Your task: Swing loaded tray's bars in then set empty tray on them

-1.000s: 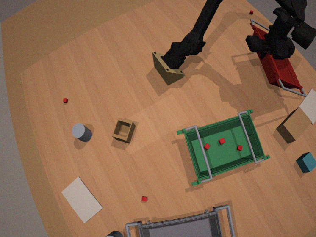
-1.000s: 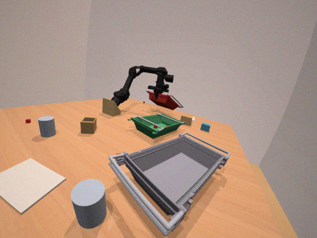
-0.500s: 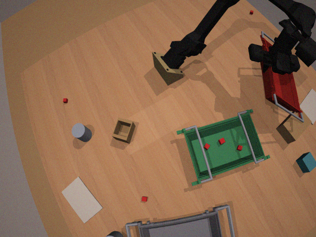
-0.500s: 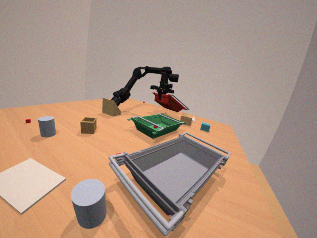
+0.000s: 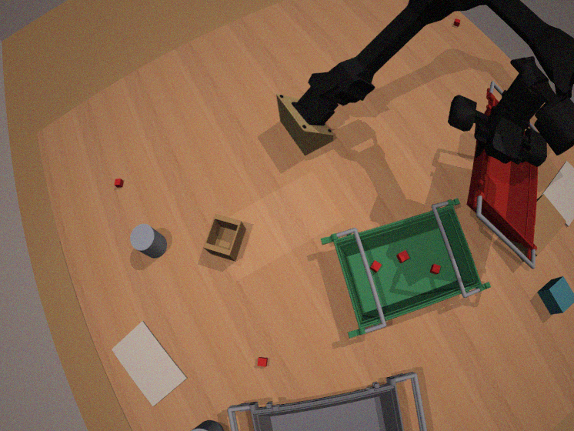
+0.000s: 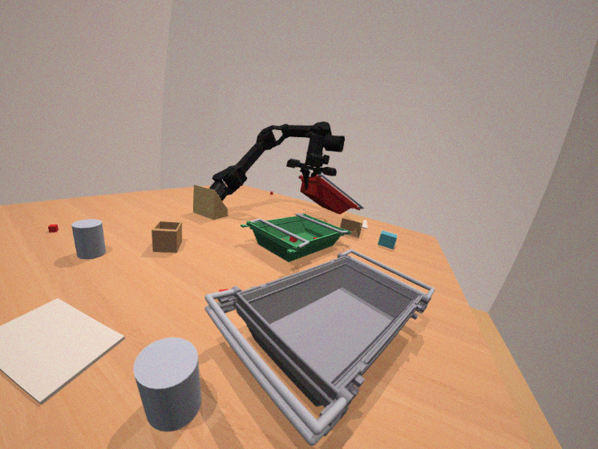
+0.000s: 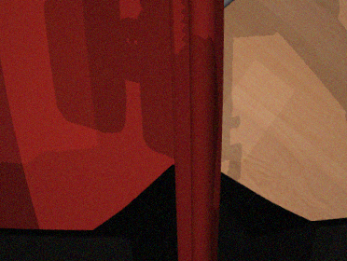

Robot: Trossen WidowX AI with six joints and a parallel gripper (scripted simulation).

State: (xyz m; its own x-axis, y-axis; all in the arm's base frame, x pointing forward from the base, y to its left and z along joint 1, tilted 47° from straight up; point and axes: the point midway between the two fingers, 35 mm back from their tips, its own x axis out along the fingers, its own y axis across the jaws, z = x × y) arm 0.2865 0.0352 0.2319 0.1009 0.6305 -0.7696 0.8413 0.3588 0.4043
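The red tray lies 6 cm ahead of my gripper tip, 4 cm to the left of it and 1 cm above it. Round my gripper tip: box (18 cm behind, 47 cm to the right, 12 cm below); then tan block (19 cm ahead, 8 cm to the left, 11 cm below); then teal cube (34 cm ahead, 3 cm to the left, 12 cm below).
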